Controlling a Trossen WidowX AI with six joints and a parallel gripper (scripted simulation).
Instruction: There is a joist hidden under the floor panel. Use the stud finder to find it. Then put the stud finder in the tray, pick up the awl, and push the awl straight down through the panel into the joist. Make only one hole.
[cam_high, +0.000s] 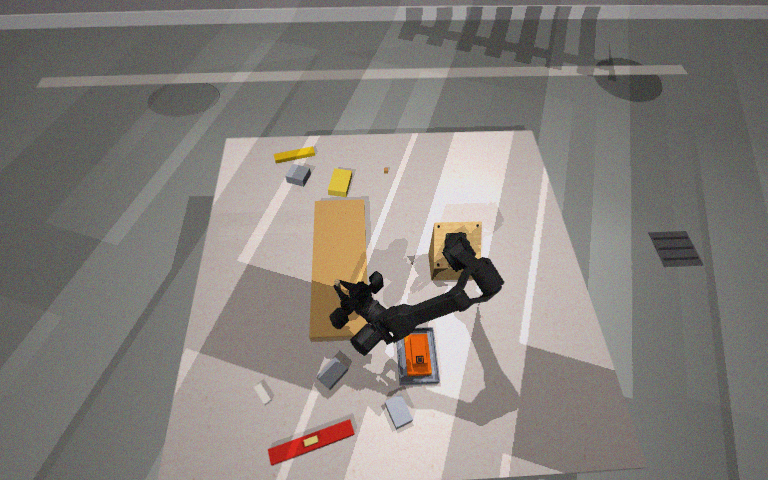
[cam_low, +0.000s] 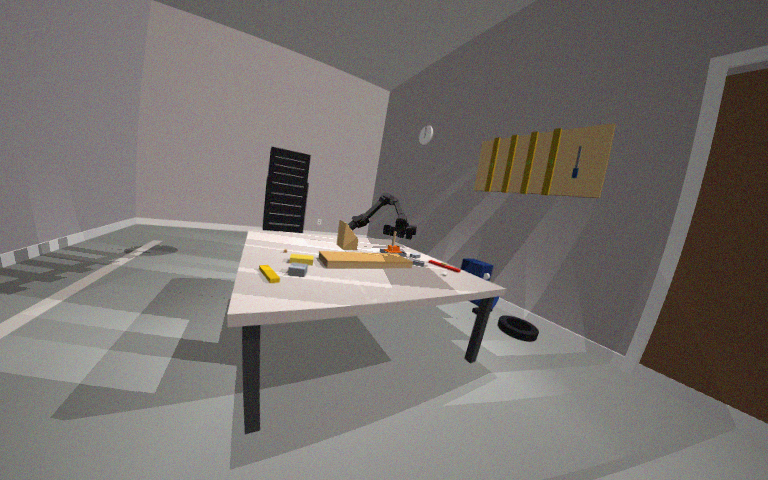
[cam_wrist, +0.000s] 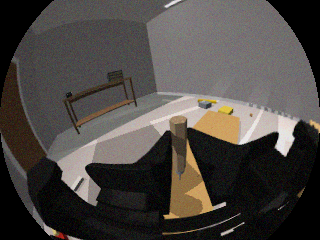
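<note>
Now: the awl 60 mm below my gripper tip. Round my gripper tip: green square (230 mm behind, 190 mm to the left, 120 mm below); then grey tray (230 mm behind, 170 mm below, 160 mm to the left); then stud finder (230 mm behind, 180 mm to the left, 130 mm below).
</note>
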